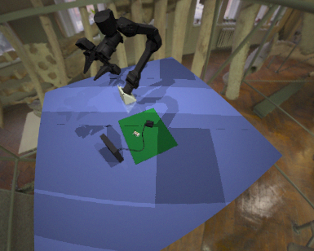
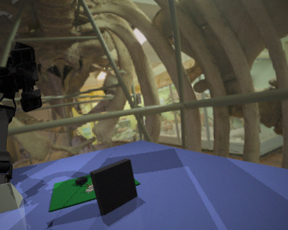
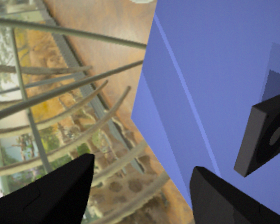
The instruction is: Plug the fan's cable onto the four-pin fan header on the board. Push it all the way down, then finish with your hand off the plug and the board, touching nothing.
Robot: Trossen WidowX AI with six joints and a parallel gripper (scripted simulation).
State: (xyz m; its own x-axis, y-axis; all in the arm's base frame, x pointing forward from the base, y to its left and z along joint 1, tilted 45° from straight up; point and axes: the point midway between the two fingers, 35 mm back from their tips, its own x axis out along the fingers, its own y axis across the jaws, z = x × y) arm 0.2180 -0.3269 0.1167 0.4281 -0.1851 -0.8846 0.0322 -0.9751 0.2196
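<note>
Now: the black cable 8 cm ahead of my gripper tip, 18 cm to the left of it and 34 cm below it. Round my gripper tip: black fan 15 cm ahead, 3 cm to the right, 30 cm below; then white four-pin header 9 cm ahead, 11 cm to the left, 36 cm below; then fan plug 8 cm ahead, 21 cm to the left, 34 cm below.
</note>
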